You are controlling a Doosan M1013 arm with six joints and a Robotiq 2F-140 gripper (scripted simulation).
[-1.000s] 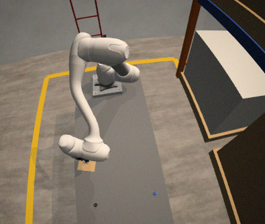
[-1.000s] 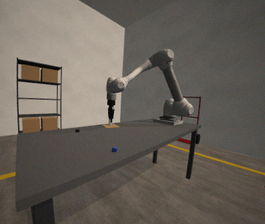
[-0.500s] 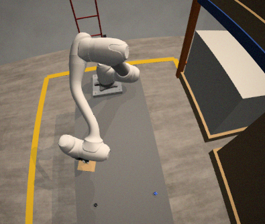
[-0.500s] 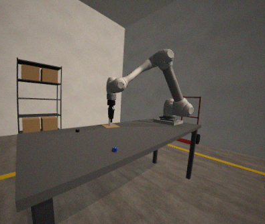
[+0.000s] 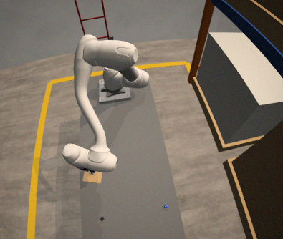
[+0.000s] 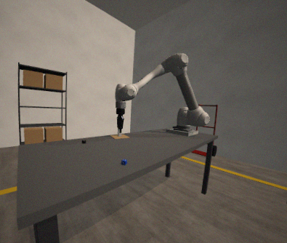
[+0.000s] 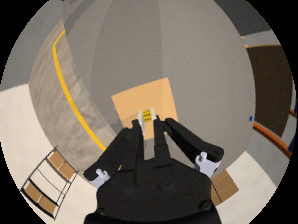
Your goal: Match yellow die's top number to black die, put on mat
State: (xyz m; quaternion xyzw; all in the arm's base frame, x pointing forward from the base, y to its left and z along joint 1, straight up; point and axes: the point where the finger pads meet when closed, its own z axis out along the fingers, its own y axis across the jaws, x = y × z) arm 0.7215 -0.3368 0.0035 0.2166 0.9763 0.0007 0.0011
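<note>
My hand is 2 cm above the yellow die. Round my hand: blue die (43 cm to the left, 38 cm ahead, 3 cm below); then tan mat (4 cm below); then black die (34 cm ahead, 3 cm below, 1 cm to the right).
</note>
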